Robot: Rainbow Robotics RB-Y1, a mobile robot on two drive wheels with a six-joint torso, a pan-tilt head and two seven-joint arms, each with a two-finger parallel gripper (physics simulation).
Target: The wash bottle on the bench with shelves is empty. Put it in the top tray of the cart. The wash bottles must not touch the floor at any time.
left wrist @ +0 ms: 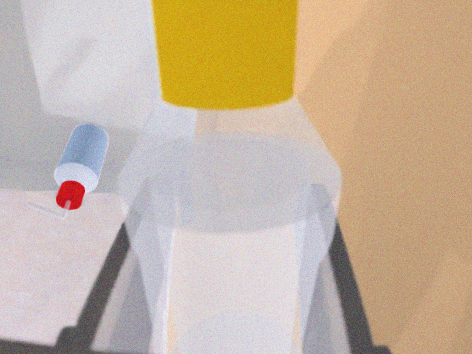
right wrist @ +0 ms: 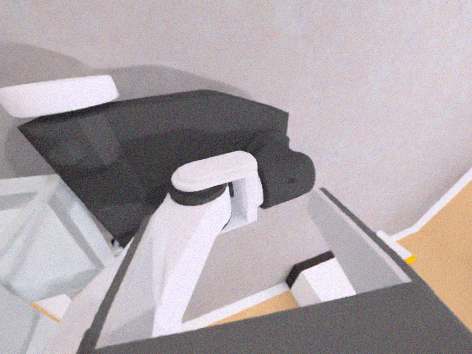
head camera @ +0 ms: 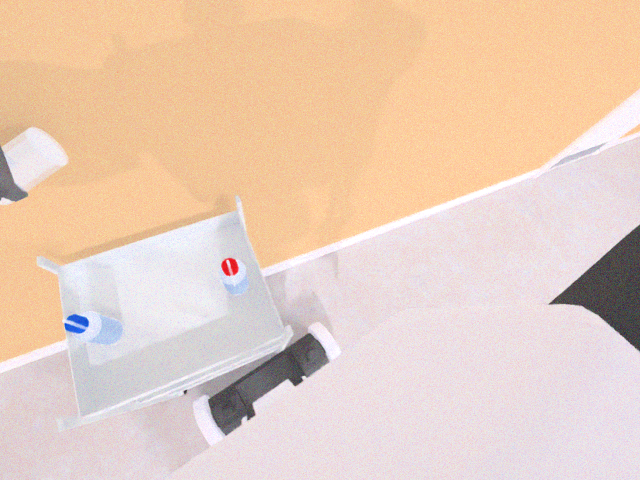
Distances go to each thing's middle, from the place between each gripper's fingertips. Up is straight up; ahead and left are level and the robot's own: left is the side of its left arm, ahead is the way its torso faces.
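Wash bottle (left wrist: 230, 197): 51 cm above my right hand, 38 cm to the left of it, 69 cm ahead of it. By its middle, the wash bottle is nearer to my left hand than to my right hand.
Relative to the same wash bottle, my left hand is 10 mm to the right of it and 20 mm below it.
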